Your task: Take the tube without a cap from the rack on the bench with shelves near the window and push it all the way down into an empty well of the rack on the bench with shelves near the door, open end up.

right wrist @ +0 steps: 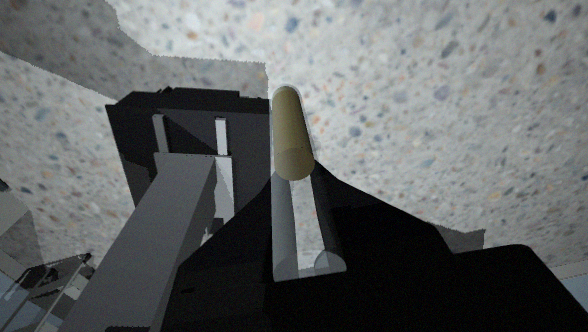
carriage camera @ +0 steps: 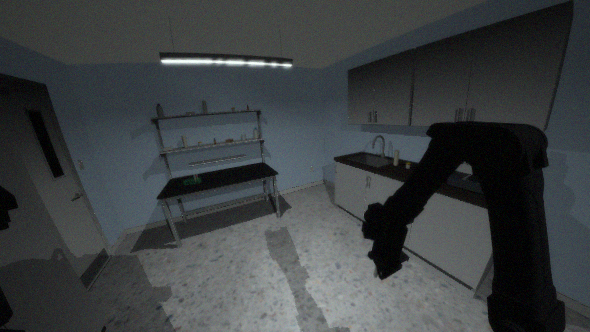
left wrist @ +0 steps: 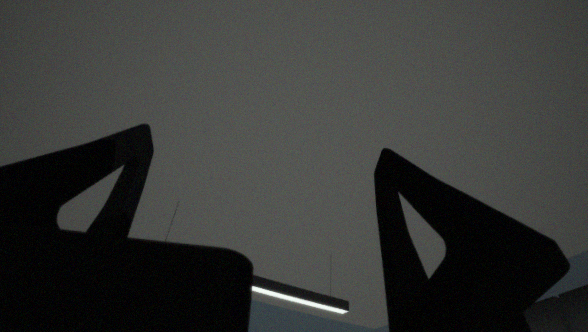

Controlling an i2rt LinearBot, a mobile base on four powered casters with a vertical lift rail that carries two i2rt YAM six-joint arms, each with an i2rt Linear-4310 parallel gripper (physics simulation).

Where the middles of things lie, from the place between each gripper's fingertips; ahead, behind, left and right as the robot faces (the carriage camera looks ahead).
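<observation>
My left gripper: 490 mm above the clear uncapped tube (right wrist: 305, 242), 260 mm short of it, 630 mm to the left of it.
My right hand: 20 mm below the clear uncapped tube, 20 mm short of it, 10 mm to the right of it. By its middle, the clear uncapped tube is nearer to my right hand than to my left gripper.
</observation>
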